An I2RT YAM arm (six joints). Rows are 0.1 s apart.
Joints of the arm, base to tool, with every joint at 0 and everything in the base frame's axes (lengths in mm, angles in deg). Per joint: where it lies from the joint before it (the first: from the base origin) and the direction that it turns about. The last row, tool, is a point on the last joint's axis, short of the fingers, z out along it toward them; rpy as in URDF.
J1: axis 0 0 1 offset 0 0 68
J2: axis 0 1 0 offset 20 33.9 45.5
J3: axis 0 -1 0 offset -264 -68.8 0
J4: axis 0 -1 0 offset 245 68.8 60
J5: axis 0 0 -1 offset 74 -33.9 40.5
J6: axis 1 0 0 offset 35.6 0 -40.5
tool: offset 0 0 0 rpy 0 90 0
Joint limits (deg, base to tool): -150..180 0..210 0..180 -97..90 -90..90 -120..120
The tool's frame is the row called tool.
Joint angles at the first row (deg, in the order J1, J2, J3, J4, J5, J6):
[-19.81 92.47 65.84 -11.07 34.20 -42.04]
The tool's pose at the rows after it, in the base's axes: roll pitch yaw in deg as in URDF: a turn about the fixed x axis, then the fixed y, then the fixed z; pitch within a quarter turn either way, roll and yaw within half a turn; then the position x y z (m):
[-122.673 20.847 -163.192 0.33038 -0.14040 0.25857]
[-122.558 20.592 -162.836 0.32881 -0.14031 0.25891]
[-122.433 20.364 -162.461 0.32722 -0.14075 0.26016]
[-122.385 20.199 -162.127 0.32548 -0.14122 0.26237]
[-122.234 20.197 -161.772 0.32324 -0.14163 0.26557]
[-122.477 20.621 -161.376 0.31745 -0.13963 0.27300]
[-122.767 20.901 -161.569 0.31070 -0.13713 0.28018]
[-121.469 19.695 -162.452 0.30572 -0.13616 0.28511]
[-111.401 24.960 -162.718 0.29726 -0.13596 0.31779]
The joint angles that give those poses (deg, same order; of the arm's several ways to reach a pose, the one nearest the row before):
[-19.84 92.25 65.73 -11.03 34.11 -42.35]
[-19.92 91.87 65.38 -10.89 33.93 -42.87]
[-20.10 91.48 65.21 -10.89 33.67 -43.46]
[-20.29 91.02 65.21 -11.18 33.34 -43.97]
[-20.51 90.39 65.21 -11.46 32.99 -44.45]
[-20.60 88.68 65.21 -12.99 32.27 -44.42]
[-20.62 86.89 65.21 -14.96 32.10 -44.01]
[-20.58 85.76 65.12 -15.84 34.22 -44.66]
[-20.58 81.89 65.08 -8.71 39.83 -46.43]

